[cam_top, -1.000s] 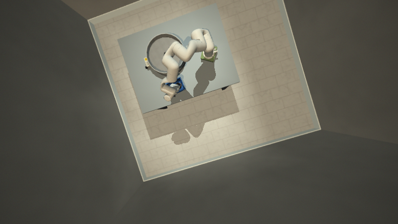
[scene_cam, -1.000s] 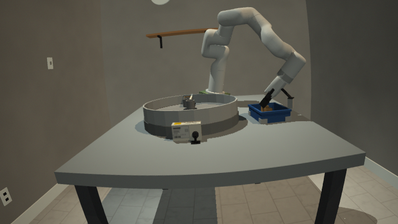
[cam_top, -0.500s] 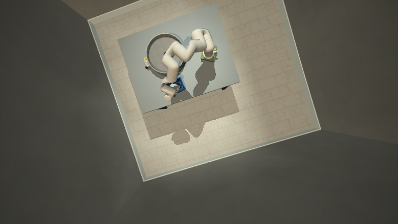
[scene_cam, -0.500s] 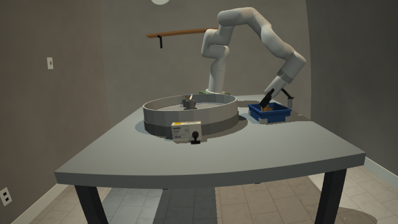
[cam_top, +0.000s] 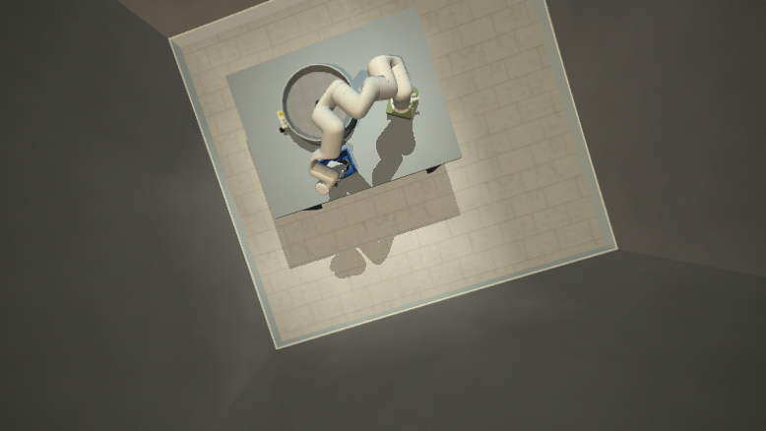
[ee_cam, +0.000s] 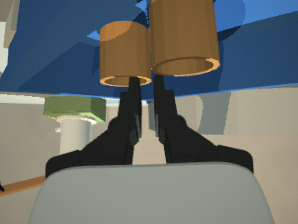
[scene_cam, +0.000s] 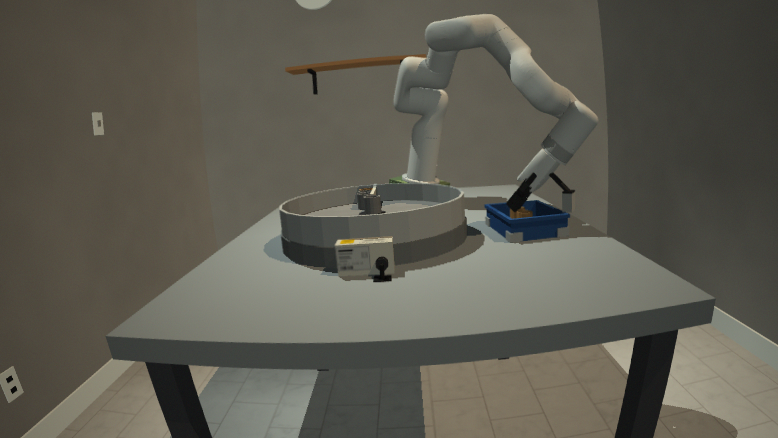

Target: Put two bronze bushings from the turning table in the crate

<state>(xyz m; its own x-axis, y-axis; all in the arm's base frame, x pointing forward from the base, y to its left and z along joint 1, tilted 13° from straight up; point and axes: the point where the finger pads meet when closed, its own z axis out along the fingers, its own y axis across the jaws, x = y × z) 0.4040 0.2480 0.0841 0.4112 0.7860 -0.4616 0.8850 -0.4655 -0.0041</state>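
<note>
Now: hand 40 mm above the blue crate, 30 mm short of it and 20 mm to the right of it.
</note>
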